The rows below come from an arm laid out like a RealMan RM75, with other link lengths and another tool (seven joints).
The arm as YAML. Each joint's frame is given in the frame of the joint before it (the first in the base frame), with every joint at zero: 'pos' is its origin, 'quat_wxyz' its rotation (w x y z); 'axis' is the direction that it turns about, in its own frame. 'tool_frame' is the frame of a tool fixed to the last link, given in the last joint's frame.
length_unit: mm
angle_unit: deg
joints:
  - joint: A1
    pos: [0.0, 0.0, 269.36]
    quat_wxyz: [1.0, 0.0, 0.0, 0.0]
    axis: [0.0, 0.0, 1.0]
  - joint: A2
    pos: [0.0, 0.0, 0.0]
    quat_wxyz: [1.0, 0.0, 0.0, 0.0]
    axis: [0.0, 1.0, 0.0]
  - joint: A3
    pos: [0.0, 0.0, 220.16]
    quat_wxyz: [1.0, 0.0, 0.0, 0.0]
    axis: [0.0, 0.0, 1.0]
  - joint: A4
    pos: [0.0, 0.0, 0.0]
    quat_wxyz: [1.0, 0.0, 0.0, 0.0]
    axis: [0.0, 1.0, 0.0]
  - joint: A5
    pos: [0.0, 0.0, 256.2]
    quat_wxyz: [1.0, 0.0, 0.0, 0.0]
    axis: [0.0, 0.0, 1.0]
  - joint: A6
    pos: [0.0, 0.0, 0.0]
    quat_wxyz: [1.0, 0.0, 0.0, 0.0]
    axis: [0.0, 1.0, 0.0]
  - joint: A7
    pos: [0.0, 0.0, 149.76]
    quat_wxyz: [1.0, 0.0, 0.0, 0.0]
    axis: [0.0, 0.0, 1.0]
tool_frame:
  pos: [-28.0, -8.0, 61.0]
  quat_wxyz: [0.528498, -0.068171, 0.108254, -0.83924]
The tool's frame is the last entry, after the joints.
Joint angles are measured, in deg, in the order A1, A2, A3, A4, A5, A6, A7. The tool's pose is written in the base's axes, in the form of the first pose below.
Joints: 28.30 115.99 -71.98 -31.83 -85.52 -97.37 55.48
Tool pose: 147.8, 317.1, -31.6, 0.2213, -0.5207, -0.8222, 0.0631
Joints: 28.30 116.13 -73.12 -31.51 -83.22 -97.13 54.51
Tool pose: 143.4, 317.4, -31.5, 0.2351, -0.5161, -0.8211, 0.0646
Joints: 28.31 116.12 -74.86 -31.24 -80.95 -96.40 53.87
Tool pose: 140.3, 318.0, -33.3, 0.2426, -0.5142, -0.8201, 0.0646
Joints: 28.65 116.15 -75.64 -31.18 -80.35 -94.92 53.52
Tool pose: 139.3, 321.8, -36.7, 0.2418, -0.5134, -0.8215, 0.0560
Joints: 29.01 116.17 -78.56 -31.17 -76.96 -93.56 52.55
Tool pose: 131.9, 323.6, -40.3, 0.2508, -0.5065, -0.8231, 0.0555
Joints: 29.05 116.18 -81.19 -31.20 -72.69 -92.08 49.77
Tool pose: 124.8, 326.6, -40.7, 0.2729, -0.4913, -0.8259, 0.0456
